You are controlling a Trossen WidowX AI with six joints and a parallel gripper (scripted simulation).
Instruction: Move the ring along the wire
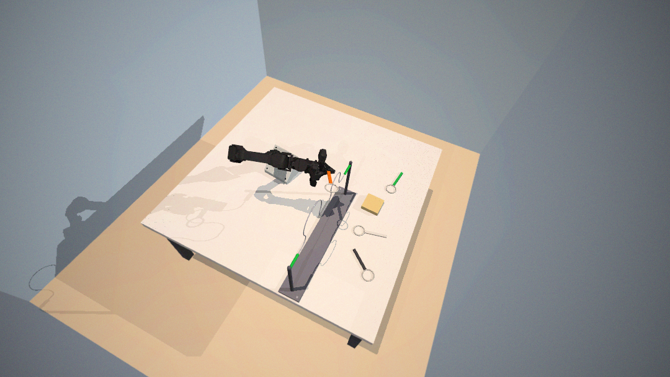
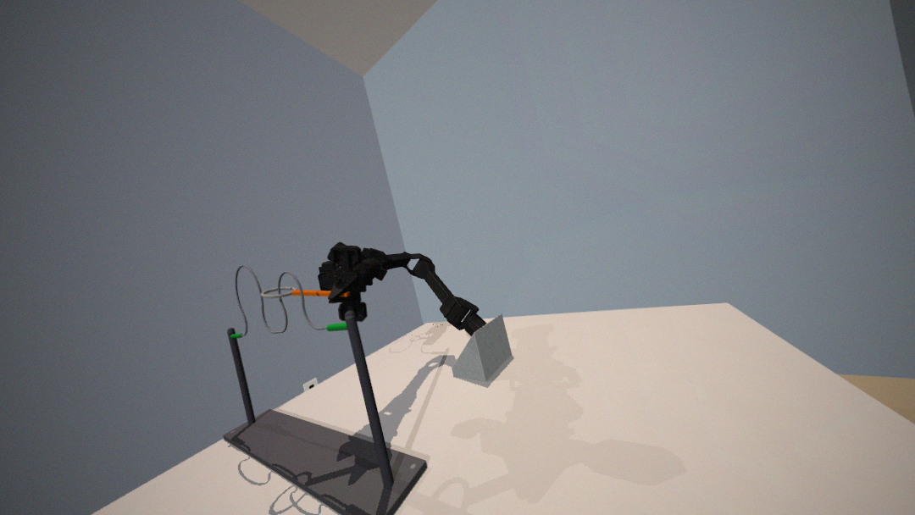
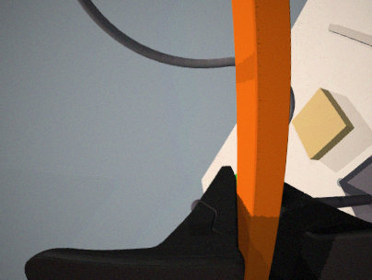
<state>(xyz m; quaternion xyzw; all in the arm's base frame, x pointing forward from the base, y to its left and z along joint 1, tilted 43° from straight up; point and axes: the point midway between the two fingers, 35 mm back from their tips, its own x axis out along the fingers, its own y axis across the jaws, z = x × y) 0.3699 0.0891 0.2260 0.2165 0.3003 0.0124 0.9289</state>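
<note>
Right now the ring with orange handle is 8 cm to the right of my gripper tip, 3 cm above it and 2 cm ahead of it. Also, from my gripper tip: white-handled ring (32 cm below, 25 cm ahead, 3 cm to the right); then black-handled ring (32 cm below, 32 cm ahead, 22 cm to the right); then tan block (31 cm below, 19 cm ahead, 14 cm to the left).
</note>
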